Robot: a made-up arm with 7 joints.
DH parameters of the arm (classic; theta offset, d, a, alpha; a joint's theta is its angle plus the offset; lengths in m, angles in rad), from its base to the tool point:
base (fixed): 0.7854 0 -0.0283 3.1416
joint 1: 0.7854 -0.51 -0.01 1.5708
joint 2: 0 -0.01 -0.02 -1.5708
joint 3: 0 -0.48 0.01 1.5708
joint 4: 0 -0.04 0.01 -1.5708
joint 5: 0 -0.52 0.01 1.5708
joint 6: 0 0.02 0.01 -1.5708
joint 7: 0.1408 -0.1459 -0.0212 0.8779
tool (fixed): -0.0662 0.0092 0 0
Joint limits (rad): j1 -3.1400..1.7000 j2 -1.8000..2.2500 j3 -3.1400..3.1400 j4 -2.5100..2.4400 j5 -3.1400..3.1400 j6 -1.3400..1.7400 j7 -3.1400..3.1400
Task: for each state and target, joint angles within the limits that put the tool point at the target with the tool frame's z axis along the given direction. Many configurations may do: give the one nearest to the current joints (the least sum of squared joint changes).
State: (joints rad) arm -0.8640 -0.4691 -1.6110 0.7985 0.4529 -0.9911 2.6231
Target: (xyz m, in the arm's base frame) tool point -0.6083 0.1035 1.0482 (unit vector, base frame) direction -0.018 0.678 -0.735
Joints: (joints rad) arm -1.1316 0.0561 -1.8067 1.6542 0.0852 -1.2461 2.4092
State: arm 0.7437 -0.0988 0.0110 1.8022 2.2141 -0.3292 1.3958
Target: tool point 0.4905 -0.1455 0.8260 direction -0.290 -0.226 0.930
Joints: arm 0.5127 -0.2190 -0.3606 1.9568 2.5396 -0.2794 1.6923
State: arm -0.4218 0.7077 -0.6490 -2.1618 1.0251 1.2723 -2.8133
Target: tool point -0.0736 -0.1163 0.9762 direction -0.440 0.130 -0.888
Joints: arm -0.2067 1.1499 0.2501 -2.4125 1.1600 1.3108 -2.8239
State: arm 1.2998 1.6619 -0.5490 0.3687 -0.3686 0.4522 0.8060
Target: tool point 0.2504 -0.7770 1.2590 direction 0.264 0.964 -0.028
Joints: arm 1.4611 0.6081 -0.6926 0.4834 -0.6754 0.0215 0.4923
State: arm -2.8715 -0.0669 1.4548 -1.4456 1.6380 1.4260 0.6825
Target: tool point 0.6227 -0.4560 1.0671 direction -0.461 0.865 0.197
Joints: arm -3.0625 -0.4985 1.3011 -1.0442 1.6026 1.1698 0.8895
